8 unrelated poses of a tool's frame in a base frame.
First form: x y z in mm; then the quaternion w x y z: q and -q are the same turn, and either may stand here.
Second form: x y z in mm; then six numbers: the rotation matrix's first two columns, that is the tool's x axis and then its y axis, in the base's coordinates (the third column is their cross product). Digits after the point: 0 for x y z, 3 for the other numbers.
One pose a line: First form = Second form
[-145 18 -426 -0.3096 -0.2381 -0.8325 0.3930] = [-145 18 -426 -0.695 0.153 -0.703 0.640 0.578 -0.507]
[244 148 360 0.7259 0.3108 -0.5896 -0.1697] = [244 148 360 0.247 -0.613 0.751 -0.120 0.749 0.651]
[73 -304 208 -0.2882 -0.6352 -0.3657 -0.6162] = [73 -304 208 -0.027 0.820 0.572 0.109 -0.566 0.817]
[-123 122 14 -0.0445 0.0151 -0.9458 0.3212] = [-123 122 14 -0.996 -0.057 -0.074 0.000 0.793 -0.609]
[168 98 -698 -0.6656 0.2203 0.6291 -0.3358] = [168 98 -698 -0.017 0.724 0.689 -0.170 0.677 -0.716]
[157 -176 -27 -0.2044 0.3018 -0.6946 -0.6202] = [157 -176 -27 -0.734 -0.166 -0.658 -0.673 0.049 0.738]
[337 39 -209 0.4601 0.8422 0.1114 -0.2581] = [337 39 -209 0.842 -0.050 -0.537 0.425 -0.552 0.717]
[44 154 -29 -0.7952 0.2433 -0.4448 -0.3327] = [44 154 -29 0.383 0.313 -0.869 -0.746 0.660 -0.091]
